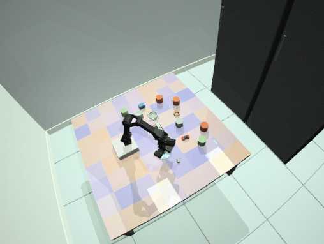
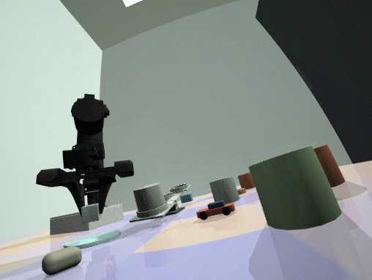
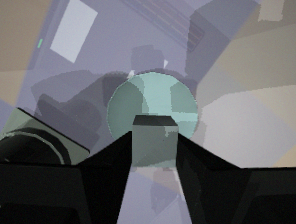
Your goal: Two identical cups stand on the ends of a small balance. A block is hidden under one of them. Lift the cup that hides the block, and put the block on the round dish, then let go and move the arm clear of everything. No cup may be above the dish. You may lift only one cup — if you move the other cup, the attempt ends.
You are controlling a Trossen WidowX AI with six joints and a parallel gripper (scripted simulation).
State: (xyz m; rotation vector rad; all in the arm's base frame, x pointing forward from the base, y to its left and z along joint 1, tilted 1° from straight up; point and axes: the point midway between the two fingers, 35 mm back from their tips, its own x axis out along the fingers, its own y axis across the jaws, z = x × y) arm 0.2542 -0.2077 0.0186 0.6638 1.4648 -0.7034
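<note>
The pale blue round dish is 5 cm below my gripper tip. Round my gripper tip: blue block: 59 cm to the left, 3 cm below, 1 cm behind; then grey capsule: 10 cm to the right, 8 cm ahead, 4 cm below; then toy car: 23 cm ahead, 7 cm to the left, 4 cm below.
</note>
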